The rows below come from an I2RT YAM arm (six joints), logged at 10 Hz.
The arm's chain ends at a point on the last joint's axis. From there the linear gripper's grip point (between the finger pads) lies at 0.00 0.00 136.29 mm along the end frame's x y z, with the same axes.
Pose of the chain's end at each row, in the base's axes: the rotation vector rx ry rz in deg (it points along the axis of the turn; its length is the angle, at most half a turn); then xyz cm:
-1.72 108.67 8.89 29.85 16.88 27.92
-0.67 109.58 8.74 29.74 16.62 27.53
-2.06 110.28 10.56 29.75 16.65 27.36
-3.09 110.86 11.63 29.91 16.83 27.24
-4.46 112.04 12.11 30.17 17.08 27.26
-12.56 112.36 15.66 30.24 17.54 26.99
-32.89 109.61 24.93 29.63 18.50 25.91
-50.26 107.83 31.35 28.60 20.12 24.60
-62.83 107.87 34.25 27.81 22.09 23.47
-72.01 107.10 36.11 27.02 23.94 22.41
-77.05 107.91 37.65 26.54 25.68 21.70
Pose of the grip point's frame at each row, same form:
-1.72 108.67 8.89 42.67 18.55 23.59
-0.67 109.58 8.74 42.50 18.15 23.00
-2.06 110.28 10.56 42.40 18.64 22.69
-3.09 110.86 11.63 42.46 19.11 22.45
-4.46 112.04 12.11 42.57 19.59 22.20
-12.56 112.36 15.66 42.19 21.50 21.78
-32.89 109.61 24.93 39.80 25.86 20.60
-50.26 107.83 31.35 36.42 29.49 18.54
-62.83 107.87 34.25 33.72 32.11 16.37
-72.01 107.10 36.11 31.51 34.18 14.62
-77.05 107.91 37.65 30.08 35.87 13.37

